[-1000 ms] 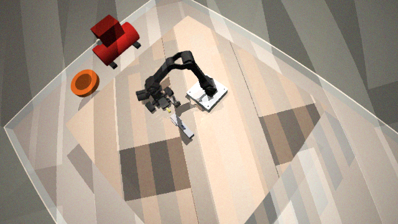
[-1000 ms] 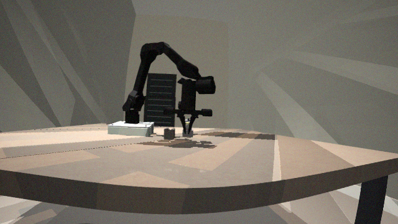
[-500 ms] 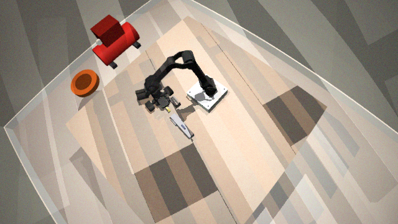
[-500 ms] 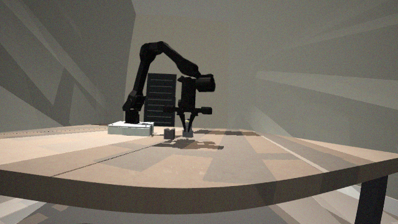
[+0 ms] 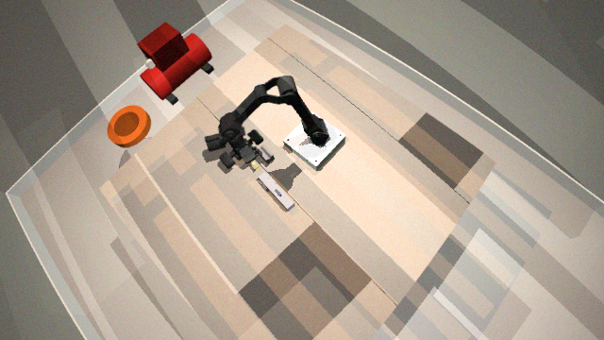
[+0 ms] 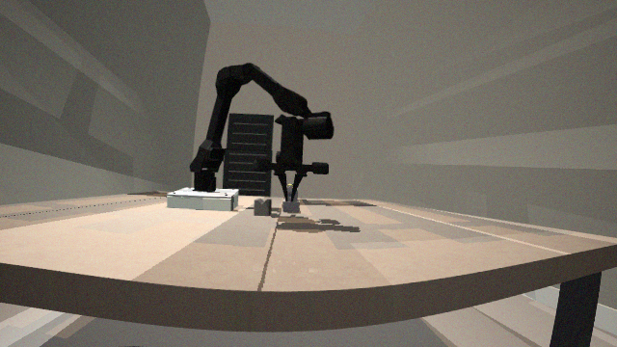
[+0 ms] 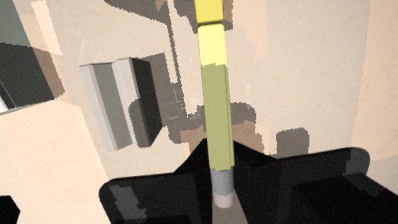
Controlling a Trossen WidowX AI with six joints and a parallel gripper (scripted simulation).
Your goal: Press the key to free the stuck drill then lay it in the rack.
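Now: gripper tip 40 mm to the right of the drill and 40 mm below it. From my gripper tip the other things lie so: key (230 mm to the left, 10 mm ahead, 10 mm above); then rack (70 mm behind, 40 mm to the left, 20 mm below).
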